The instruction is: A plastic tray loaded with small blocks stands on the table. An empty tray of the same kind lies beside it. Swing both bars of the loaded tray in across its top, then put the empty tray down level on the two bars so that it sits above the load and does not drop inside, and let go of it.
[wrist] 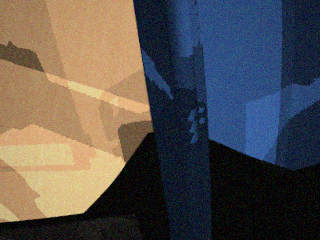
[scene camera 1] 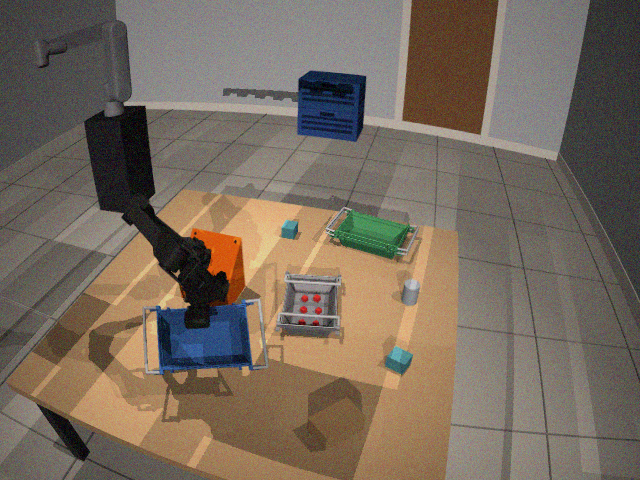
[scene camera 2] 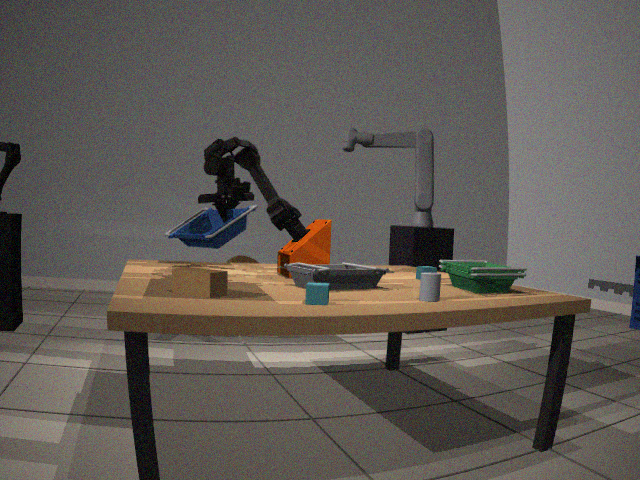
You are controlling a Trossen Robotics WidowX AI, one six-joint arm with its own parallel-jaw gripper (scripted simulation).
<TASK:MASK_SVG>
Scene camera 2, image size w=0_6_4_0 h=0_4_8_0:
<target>my gripper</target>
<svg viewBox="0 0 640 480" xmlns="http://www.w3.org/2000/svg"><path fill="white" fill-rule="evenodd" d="M235 175L217 177L215 183L217 183L218 193L200 194L198 197L198 204L214 202L212 205L215 205L224 223L227 221L227 209L235 209L238 204L241 204L238 201L254 201L254 195L250 192L251 183L247 181L242 184L240 183L240 178L235 178Z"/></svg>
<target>blue tray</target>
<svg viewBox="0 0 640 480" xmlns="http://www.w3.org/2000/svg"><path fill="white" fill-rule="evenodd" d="M258 206L248 206L246 209L227 209L227 221L225 223L222 221L217 210L203 208L171 231L165 233L168 238L178 238L187 247L219 249L246 229L247 214L254 211Z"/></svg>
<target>box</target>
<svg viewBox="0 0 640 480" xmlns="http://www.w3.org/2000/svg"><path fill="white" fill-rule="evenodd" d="M172 269L173 293L206 298L227 295L228 271L186 267Z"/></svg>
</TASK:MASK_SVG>
